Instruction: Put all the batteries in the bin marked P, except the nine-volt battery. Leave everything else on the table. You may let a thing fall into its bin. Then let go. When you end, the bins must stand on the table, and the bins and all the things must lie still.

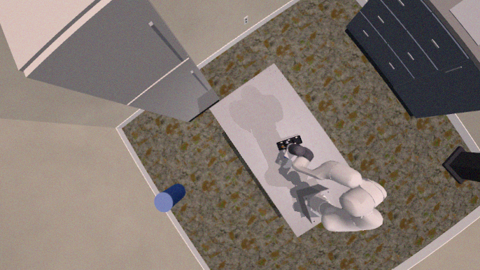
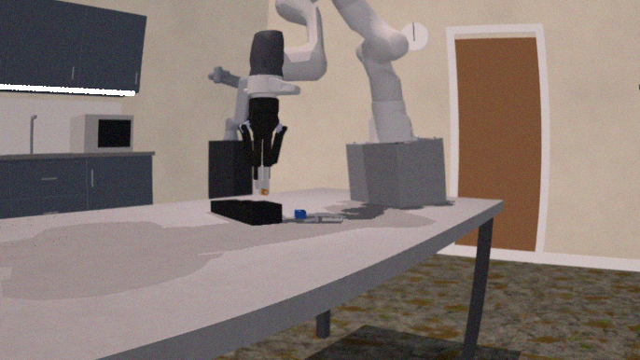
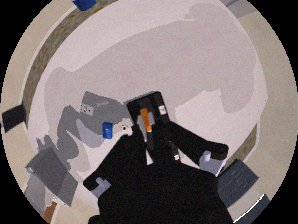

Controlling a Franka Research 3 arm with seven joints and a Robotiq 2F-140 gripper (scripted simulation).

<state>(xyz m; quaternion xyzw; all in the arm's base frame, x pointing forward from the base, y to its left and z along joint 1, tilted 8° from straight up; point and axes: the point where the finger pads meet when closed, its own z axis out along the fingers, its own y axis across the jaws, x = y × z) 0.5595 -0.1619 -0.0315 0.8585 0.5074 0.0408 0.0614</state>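
The black bin lies 30 mm behind my hand, 80 mm to the right of it and 80 mm below it. Also, from my hand: orange battery 30 mm below; thin pale stick 70 mm behind, 110 mm to the left, 100 mm below; small blue block 120 mm behind, 40 mm to the left, 90 mm below.
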